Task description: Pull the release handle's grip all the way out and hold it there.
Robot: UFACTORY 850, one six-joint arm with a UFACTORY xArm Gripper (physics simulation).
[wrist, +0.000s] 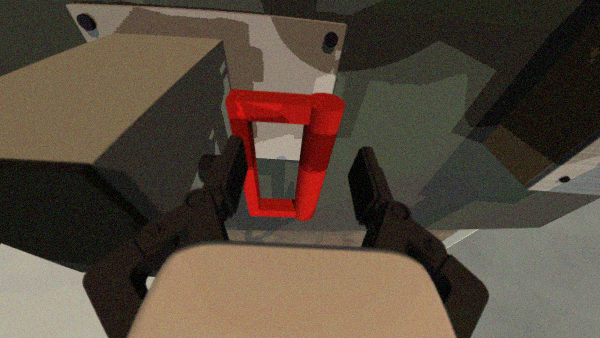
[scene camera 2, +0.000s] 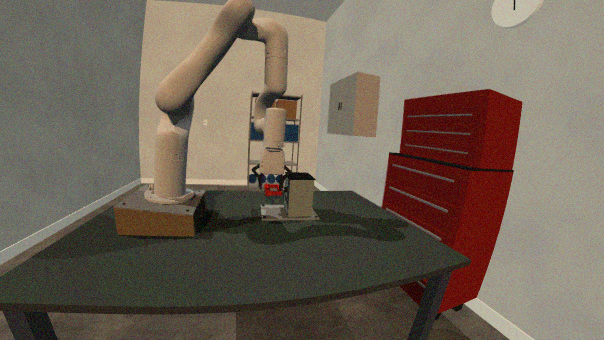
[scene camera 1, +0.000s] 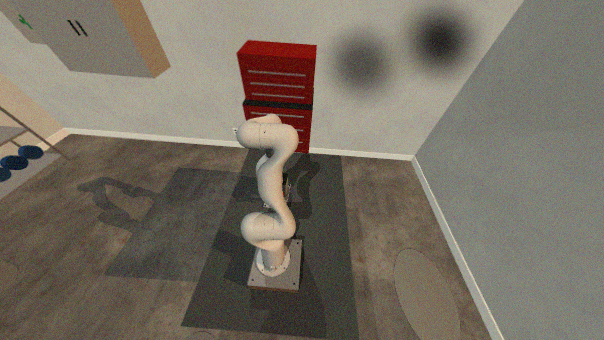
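Observation:
The release handle's red grip point(scene camera 2: 273, 193) point(wrist: 322, 145) is a rectangular loop with a thick round bar on the side away from the beige housing point(scene camera 2: 301, 197) point(wrist: 75, 100). The housing has a dark top and stands on a pale base plate point(scene camera 2: 270, 213) point(wrist: 295, 55). My gripper point(scene camera 2: 272, 181) point(wrist: 300, 156) is open and points down over the grip. In the wrist view the loop lies between the fingers. The left finger is close beside the loop's inner side, on the housing side; the right finger stands apart from the round bar. In scene camera 1's view the arm hides the gripper.
The housing stands close beside the left finger. The arm's base block point(scene camera 1: 275, 280) point(scene camera 2: 155, 220) sits on the dark table point(scene camera 1: 320, 280) point(scene camera 2: 240, 270). A red tool cabinet point(scene camera 1: 280, 62) point(scene camera 2: 450, 130) stands beyond the table by the wall.

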